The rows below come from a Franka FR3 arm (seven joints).
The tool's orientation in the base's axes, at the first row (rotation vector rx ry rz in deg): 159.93 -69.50 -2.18
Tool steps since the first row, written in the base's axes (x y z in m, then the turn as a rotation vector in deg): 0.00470 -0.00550 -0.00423 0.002 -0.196 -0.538; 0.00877 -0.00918 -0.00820 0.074 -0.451 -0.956; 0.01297 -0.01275 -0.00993 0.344 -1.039 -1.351; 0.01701 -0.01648 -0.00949 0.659 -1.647 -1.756; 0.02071 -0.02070 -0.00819 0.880 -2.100 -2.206; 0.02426 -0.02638 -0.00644 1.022 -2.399 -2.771; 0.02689 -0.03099 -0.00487 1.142 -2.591 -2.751; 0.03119 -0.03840 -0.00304 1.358 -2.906 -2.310; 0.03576 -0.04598 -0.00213 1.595 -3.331 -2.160; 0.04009 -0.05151 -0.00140 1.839 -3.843 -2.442; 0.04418 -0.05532 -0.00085 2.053 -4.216 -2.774; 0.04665 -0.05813 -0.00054 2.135 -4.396 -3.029
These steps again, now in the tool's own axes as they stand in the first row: 0.00716 -0.00011 0.00436 0.136 0.078 0.551; 0.01256 -0.00097 0.00835 0.365 0.157 0.982; 0.01801 -0.00178 0.01009 0.972 0.320 1.406; 0.02350 -0.00215 0.00970 1.625 0.463 1.838; 0.02913 -0.00185 0.00852 2.099 0.564 2.308; 0.03573 -0.00041 0.00701 2.406 0.607 2.885; 0.04092 0.00096 0.00565 2.628 0.652 2.873; 0.04930 0.00304 0.00416 3.013 0.753 2.446; 0.05797 0.00494 0.00357 3.487 0.883 2.316; 0.06498 0.00562 0.00302 4.023 1.025 2.622; 0.07056 0.00528 0.00252 4.437 1.089 2.969; 0.07430 0.00542 0.00229 4.620 1.126 3.232
